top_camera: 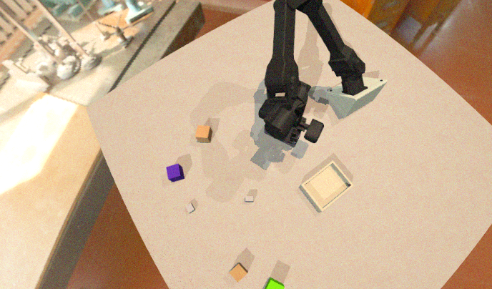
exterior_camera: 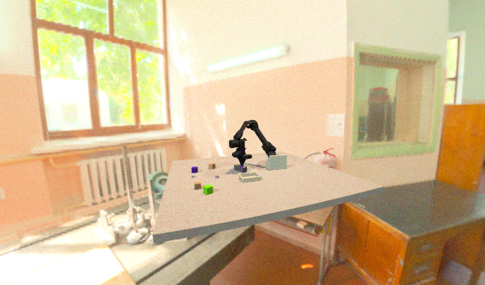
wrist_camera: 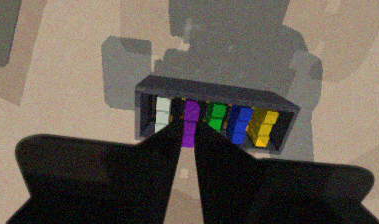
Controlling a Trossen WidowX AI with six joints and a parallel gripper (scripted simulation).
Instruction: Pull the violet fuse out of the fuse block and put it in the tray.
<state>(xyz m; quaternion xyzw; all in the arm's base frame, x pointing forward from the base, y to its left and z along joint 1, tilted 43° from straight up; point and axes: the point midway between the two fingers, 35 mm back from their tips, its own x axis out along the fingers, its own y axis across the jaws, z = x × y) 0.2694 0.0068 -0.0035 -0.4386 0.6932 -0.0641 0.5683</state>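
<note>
My gripper tip is 2 cm past the beige tray, 21 cm to the right of it and 4 cm above it. The rest, counted from my gripper tip: violet fuse: 1 cm below.
</note>
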